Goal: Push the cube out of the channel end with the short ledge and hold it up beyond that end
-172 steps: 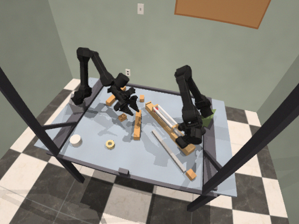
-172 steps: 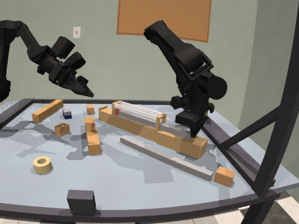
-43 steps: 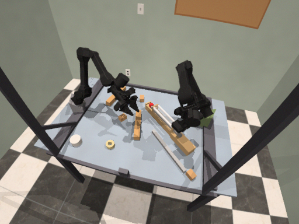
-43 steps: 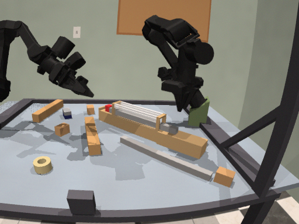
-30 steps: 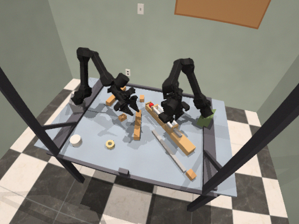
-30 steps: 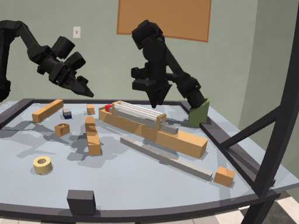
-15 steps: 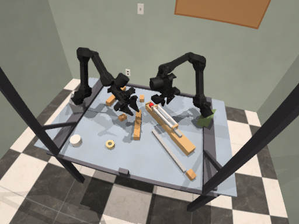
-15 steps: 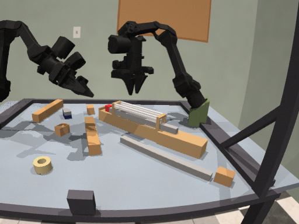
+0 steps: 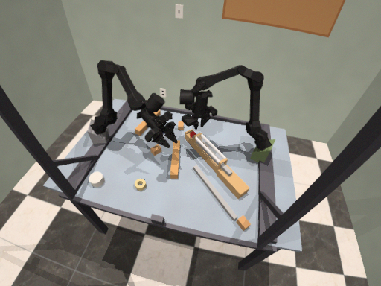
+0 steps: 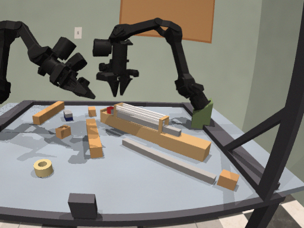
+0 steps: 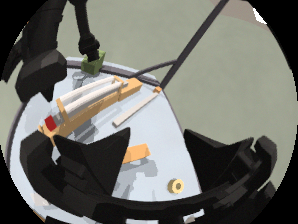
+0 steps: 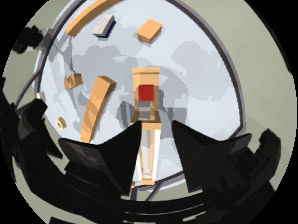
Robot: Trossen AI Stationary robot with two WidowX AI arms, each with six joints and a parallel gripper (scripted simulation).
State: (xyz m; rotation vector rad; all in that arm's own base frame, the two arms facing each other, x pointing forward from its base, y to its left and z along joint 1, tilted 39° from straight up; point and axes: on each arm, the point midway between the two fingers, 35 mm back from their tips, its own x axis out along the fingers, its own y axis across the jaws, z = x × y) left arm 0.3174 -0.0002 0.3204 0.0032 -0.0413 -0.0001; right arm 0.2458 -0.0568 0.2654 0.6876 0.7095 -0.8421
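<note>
The red cube lies 1 cm ahead of my right hand, 3 cm to the left of it and 10 cm below it. The rest, counted from my right hand: blue-and-white cube (8 cm ahead, 22 cm to the left, 14 cm below); then wooden channel (10 cm behind, 7 cm to the right, 10 cm below); then long grey bar (30 cm behind, 10 cm to the right, 14 cm below).
</note>
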